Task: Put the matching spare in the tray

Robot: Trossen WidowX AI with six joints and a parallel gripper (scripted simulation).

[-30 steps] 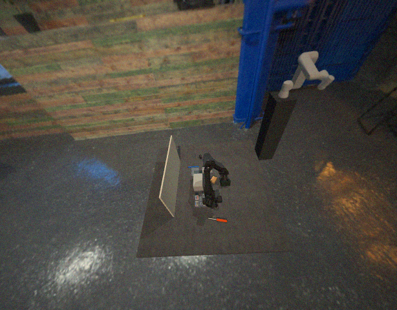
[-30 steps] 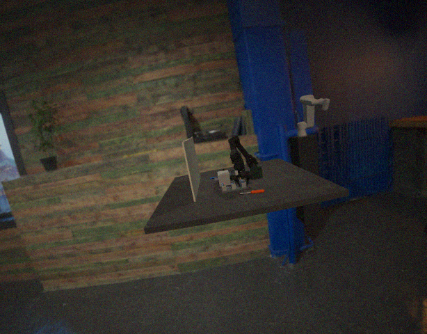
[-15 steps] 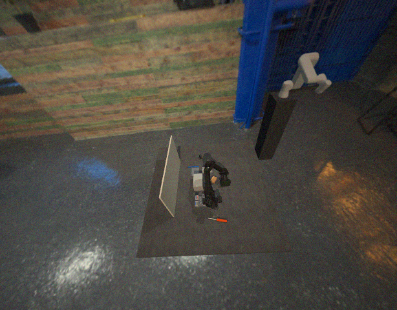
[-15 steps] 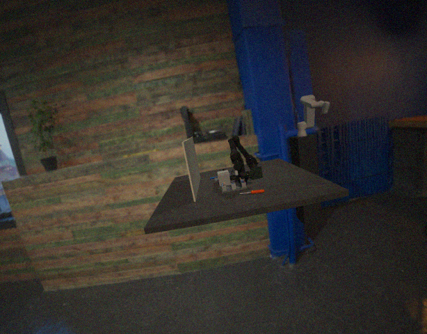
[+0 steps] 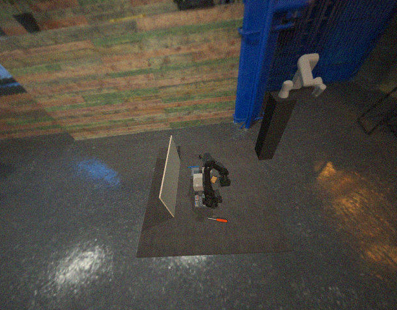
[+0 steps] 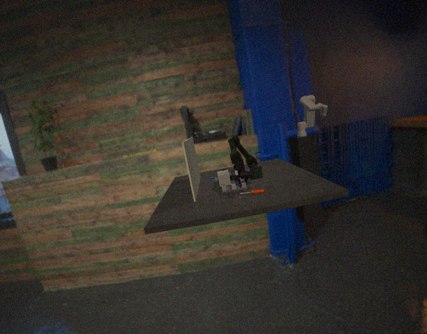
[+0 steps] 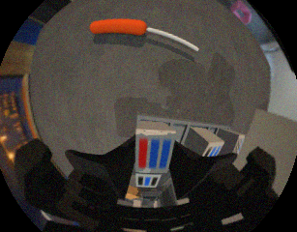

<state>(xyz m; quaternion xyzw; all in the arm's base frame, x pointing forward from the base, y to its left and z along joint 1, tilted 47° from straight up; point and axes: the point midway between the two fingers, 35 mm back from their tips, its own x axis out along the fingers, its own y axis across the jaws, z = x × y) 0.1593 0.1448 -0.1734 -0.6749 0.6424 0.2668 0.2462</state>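
Right now the tray is 420 mm to the right of my gripper tip, 170 mm ahead of it and 10 mm below it. From my gripper tip the other things lie so: tan block 270 mm to the right, 40 mm behind; mounted unit 230 mm to the right, 130 mm ahead, 30 mm above; spare 30 mm above.
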